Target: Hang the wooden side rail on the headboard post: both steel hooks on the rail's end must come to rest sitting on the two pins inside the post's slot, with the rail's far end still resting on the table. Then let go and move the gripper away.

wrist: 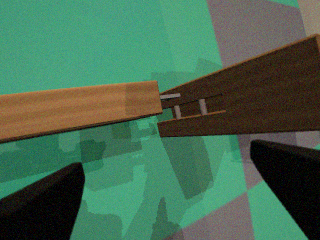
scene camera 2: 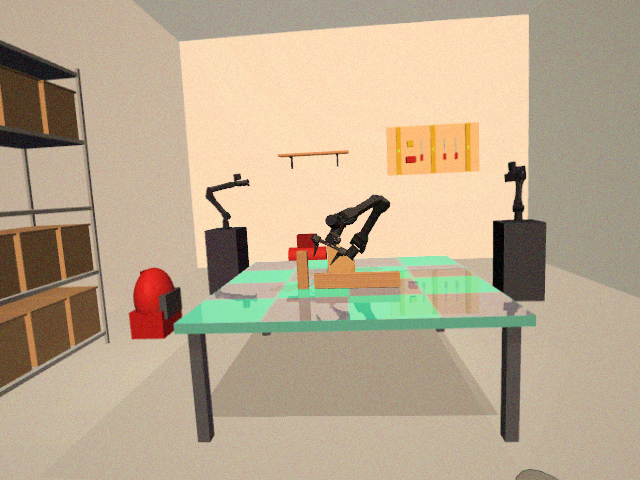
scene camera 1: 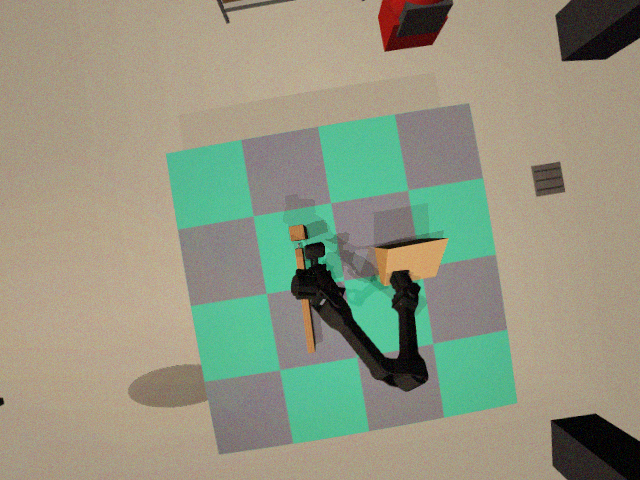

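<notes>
The gripper [wrist: 169, 160]: open, holding nothing. Headboard post [wrist: 264, 94]. Wooden side rail [scene camera 2: 380, 279].
</notes>
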